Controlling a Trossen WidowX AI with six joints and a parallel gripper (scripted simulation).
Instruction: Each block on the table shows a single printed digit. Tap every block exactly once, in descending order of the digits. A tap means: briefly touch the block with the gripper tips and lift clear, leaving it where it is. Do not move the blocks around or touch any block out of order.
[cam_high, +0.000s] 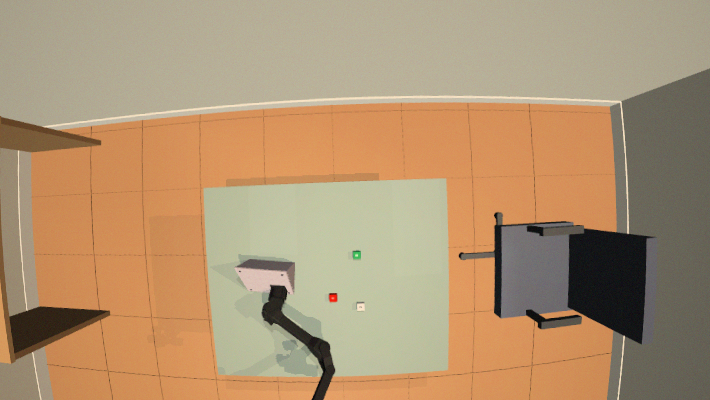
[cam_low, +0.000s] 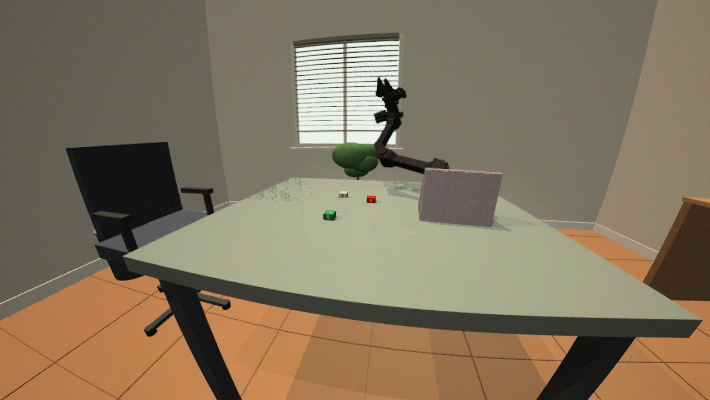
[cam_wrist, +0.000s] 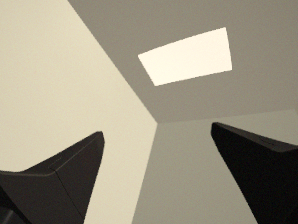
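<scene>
Right now the red block is 1 cm behind my gripper tip, 31 cm to the left of it and 51 cm below it. From my gripper tip the other things lie so: green block 10 cm ahead, 51 cm to the left, 51 cm below; white block 12 cm ahead, 28 cm to the left, 51 cm below.
</scene>
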